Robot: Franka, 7 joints.
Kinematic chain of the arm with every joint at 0, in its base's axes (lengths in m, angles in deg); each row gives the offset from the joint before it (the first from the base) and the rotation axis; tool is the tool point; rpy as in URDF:
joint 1: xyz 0 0 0.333 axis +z
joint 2: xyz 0 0 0 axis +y
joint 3: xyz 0 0 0.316 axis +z
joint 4: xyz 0.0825 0 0 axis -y
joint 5: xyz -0.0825 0 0.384 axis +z
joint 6: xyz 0 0 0 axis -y
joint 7: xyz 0.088 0 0 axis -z
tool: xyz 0 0 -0.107 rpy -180 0 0
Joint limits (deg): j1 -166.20..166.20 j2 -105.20..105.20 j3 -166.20..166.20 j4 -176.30..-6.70 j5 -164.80..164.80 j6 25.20..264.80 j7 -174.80..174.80
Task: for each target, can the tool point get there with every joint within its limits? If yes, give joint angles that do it. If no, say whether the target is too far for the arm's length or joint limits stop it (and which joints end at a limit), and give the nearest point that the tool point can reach.
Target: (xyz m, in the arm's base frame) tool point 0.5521 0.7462 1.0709
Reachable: no: too far | nearest point 0.3994 0.5399 0.8668 | short by 0.328 m
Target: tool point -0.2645 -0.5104 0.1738
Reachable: yes | joints -113.53 59.49 9.64 -74.81 124.62 245.99 96.06
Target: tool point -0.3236 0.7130 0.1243
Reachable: yes | joints 118.13 73.87 -5.22 -64.16 6.56 193.05 49.11
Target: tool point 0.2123 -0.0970 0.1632
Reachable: yes | joints -83.65 -87.32 121.38 -156.87 20.27 92.35 -129.15
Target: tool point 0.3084 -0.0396 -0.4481
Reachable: no: joint limits stop it (at a limit: joint 2) | nearest point 0.3045 -0.0391 -0.3602 | short by 0.088 m
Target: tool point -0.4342 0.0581 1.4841
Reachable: no: too far | nearest point -0.3024 0.0405 1.1348 | short by 0.374 m
